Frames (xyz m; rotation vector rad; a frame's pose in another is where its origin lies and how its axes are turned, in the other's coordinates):
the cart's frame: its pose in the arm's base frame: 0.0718 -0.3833 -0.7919 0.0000 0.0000 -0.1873
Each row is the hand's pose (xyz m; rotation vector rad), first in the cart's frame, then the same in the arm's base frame.
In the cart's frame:
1: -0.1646 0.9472 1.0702 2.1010 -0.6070 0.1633
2: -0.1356 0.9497 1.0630 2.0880 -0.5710 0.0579
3: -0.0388 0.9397 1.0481 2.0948 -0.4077 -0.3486
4: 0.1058 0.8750 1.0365 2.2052 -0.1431 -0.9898
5: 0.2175 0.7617 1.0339 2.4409 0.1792 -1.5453
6: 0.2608 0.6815 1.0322 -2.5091 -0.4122 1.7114
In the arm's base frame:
1: 0.0865 0.5780 0.2783 2.0312 -0.7993 0.0572
2: 0.1154 0.5750 0.2711 2.0253 -0.7637 -0.0499
3: 0.2087 0.5472 0.2562 2.0616 -0.6059 -0.4580
4: 0.3387 0.4567 0.2446 2.2221 -0.3551 -1.0903
5: 0.4273 0.3246 0.2420 2.5195 -0.0513 -1.6188
6: 0.4549 0.2377 0.2403 -2.4586 -0.1704 1.6408

